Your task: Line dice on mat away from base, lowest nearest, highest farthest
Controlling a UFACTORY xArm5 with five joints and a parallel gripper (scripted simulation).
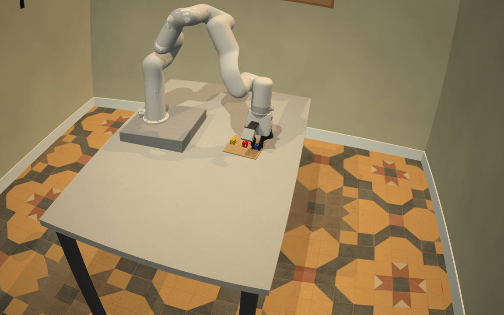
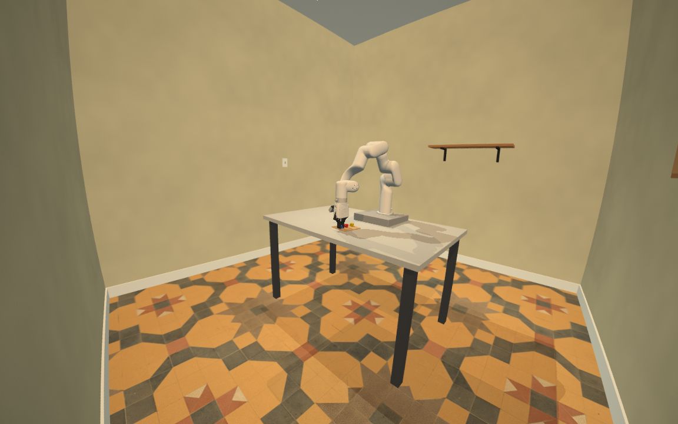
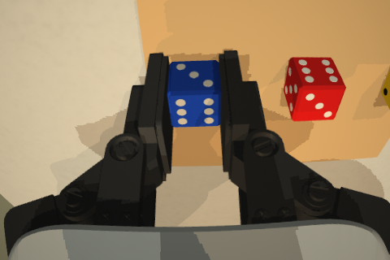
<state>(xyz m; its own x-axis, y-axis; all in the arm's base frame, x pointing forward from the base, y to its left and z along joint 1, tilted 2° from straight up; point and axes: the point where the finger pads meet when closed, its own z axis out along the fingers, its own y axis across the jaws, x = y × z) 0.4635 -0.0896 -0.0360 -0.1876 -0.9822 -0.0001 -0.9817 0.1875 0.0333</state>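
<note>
Right now my hand is 1 cm above the blue die. From my hand the other things lie so: red die (5 cm behind, 1 cm to the left, 1 cm below); yellow die (10 cm behind, 2 cm to the left, 1 cm below); mat (5 cm behind, 1 cm to the left, 2 cm below).
</note>
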